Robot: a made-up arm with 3 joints. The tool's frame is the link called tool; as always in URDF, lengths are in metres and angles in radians. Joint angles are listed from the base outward. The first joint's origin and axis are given. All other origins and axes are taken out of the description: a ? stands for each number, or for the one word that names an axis. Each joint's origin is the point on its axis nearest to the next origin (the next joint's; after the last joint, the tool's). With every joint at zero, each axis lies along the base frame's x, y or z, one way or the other. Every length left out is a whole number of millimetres.
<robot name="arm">
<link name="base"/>
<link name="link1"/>
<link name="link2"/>
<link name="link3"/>
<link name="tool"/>
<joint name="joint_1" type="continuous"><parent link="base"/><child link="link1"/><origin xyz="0 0 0.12" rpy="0 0 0"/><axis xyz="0 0 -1"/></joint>
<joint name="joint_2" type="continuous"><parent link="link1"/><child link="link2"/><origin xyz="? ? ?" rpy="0 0 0"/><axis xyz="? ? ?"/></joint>
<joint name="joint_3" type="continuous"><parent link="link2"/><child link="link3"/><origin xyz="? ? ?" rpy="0 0 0"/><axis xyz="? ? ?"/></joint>
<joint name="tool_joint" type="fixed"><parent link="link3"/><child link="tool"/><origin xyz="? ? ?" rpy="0 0 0"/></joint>
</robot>
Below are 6 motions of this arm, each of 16 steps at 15 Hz.
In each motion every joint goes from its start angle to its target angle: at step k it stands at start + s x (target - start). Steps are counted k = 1, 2, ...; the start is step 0. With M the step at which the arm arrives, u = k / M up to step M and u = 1 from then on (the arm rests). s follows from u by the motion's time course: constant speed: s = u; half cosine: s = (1 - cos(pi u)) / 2; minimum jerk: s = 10 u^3 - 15 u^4 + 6 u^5.
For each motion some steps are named. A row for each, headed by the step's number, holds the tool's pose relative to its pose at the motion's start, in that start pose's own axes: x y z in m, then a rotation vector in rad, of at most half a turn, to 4 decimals.
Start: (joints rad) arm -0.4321 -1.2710 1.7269
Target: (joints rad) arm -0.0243 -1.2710 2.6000
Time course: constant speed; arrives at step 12
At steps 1, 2, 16:
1: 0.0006 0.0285 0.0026 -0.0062 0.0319 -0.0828
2: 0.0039 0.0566 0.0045 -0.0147 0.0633 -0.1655
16: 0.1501 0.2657 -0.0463 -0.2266 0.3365 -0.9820

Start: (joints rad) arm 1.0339 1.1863 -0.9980
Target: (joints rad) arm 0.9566 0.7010 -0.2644
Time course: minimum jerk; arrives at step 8
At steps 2, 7, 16:
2: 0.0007 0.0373 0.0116 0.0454 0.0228 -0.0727
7: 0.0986 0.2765 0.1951 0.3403 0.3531 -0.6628
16: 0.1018 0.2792 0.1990 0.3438 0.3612 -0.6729

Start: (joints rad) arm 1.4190 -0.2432 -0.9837
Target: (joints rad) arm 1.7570 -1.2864 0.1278
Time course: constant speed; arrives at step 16
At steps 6, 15, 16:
6: 0.0349 0.2708 0.1526 0.3157 0.2438 -0.5268
15: 0.2887 0.4057 0.4350 0.6721 0.8205 -1.1944
16: 0.3222 0.3994 0.4580 0.7004 0.9011 -1.2526

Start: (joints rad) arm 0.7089 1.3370 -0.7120
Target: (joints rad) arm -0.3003 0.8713 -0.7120
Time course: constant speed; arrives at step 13
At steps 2, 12, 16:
2: 0.0235 0.0215 -0.0491 0.1600 -0.0437 0.0414
12: 0.1730 0.1407 -0.2260 0.9002 -0.2510 0.4071
16: 0.1909 0.1530 -0.2389 0.9659 -0.2719 0.4579

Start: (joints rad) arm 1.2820 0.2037 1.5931
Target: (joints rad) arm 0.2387 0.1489 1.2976
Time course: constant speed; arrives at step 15
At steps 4, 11, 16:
4: -0.0233 -0.0646 0.0065 -0.0136 0.0546 0.3516
11: 0.0052 -0.1694 0.0188 -0.0265 0.1447 0.9686
16: 0.0525 -0.2064 0.0225 -0.0272 0.1934 1.3218

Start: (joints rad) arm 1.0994 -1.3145 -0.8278
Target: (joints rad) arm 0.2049 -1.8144 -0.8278
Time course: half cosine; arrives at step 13
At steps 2, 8, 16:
2: -0.0066 -0.0078 0.0374 -0.0126 0.0560 0.0123
8: 0.0472 -0.0017 0.4477 -0.1686 0.6685 0.0529
16: 0.1570 0.0716 0.6238 -0.2680 0.9804 0.0057

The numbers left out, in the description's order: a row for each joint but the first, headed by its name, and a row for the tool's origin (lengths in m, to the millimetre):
joint_2: xyz 0.071 -0.294 0, axis 0 -1 0
joint_3: xyz -0.04 0 -0.213, axis 0 0 -1
tool: xyz -0.391 0.044 0

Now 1 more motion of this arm.
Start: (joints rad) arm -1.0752 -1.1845 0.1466
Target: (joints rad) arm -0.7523 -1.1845 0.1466
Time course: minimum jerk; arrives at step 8
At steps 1, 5, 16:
1: -0.0006 0.0014 -0.0009 0.0047 0.0007 -0.0020
5: -0.0242 0.0685 -0.0343 0.2145 0.0317 -0.0882
16: -0.0320 0.0967 -0.0432 0.2959 0.0437 -0.1217

